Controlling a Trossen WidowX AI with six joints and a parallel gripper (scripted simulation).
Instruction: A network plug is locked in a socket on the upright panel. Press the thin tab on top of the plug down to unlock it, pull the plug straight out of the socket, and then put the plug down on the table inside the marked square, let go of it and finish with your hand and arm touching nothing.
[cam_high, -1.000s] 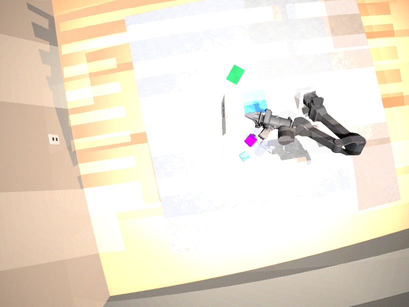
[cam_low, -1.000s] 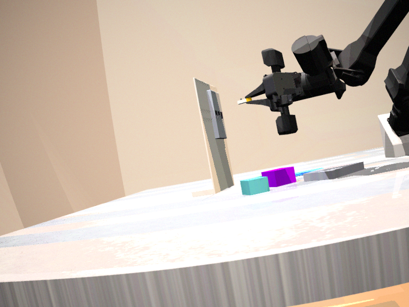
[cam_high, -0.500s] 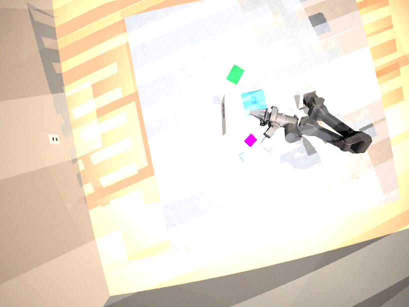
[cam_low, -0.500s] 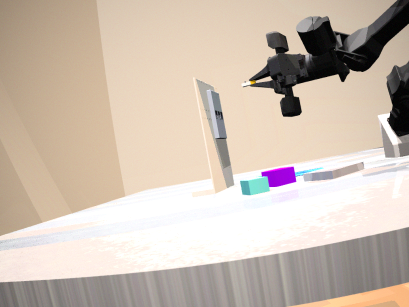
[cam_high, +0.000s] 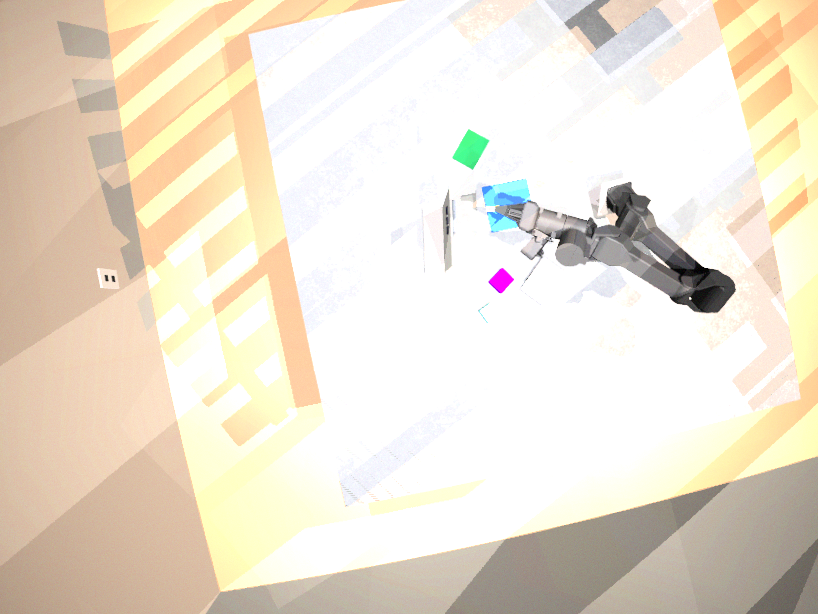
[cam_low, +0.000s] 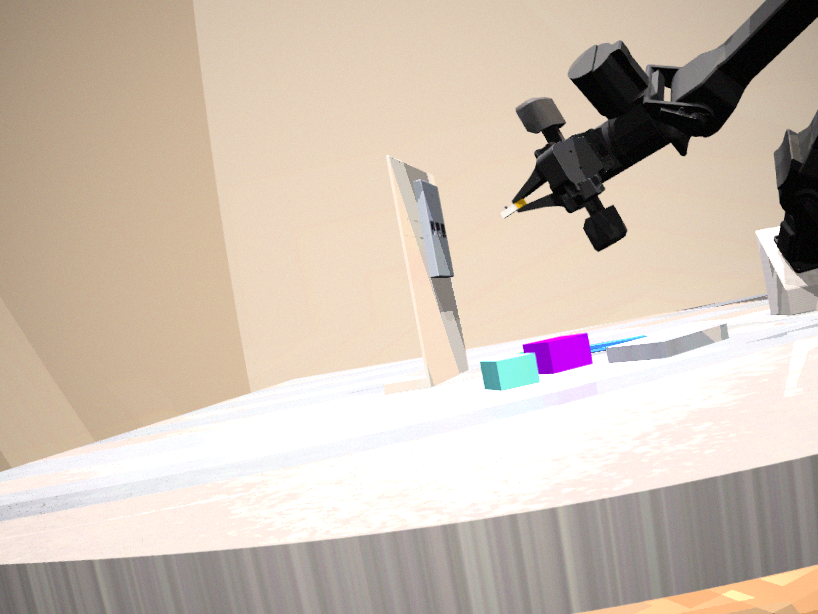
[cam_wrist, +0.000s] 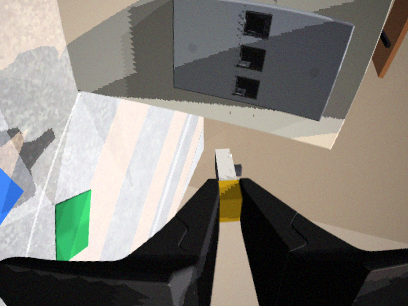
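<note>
The blue marked square lies 80 mm behind my gripper tip, 20 mm to the right of it and 180 mm below it. Round my gripper tip: purple block (160 mm to the left, 170 mm below); upright panel (120 mm ahead, 70 mm below); network plug (right at my gripper tip).
</note>
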